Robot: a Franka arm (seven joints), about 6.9 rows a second.
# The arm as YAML. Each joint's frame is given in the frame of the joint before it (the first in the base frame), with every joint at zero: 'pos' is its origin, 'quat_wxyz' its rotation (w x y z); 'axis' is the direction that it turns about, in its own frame. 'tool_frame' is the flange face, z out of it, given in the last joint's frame.
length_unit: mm
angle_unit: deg
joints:
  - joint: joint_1
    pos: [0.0, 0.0, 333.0]
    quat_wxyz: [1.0, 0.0, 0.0, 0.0]
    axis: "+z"
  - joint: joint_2
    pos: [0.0, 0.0, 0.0]
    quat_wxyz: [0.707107, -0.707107, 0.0, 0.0]
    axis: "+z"
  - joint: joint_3
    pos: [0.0, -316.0, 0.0]
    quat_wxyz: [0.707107, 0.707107, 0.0, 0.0]
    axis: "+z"
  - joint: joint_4
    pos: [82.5, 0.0, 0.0]
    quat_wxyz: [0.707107, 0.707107, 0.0, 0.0]
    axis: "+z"
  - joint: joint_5
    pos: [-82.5, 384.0, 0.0]
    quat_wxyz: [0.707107, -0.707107, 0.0, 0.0]
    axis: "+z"
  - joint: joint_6
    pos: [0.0, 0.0, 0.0]
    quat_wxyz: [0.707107, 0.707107, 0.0, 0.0]
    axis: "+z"
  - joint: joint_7
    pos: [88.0, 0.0, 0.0]
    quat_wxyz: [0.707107, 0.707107, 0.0, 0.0]
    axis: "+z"
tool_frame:
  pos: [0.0, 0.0, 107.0]
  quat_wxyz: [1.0, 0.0, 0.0, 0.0]
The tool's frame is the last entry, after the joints.
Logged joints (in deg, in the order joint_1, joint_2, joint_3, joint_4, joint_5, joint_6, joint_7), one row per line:
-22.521, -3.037, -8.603, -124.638, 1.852, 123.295, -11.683
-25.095, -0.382, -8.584, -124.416, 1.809, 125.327, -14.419
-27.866, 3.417, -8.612, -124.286, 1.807, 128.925, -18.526
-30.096, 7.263, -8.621, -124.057, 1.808, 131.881, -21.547
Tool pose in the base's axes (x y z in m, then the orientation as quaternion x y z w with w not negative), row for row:
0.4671, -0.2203, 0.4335, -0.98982, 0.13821, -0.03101, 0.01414
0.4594, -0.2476, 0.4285, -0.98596, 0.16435, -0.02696, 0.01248
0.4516, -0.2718, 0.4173, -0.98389, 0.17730, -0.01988, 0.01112
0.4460, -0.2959, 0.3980, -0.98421, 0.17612, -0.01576, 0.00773
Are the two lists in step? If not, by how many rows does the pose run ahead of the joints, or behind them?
The pose runs 2 rows behind the joints: the pose in row i belongs to the joints in row i - 2.
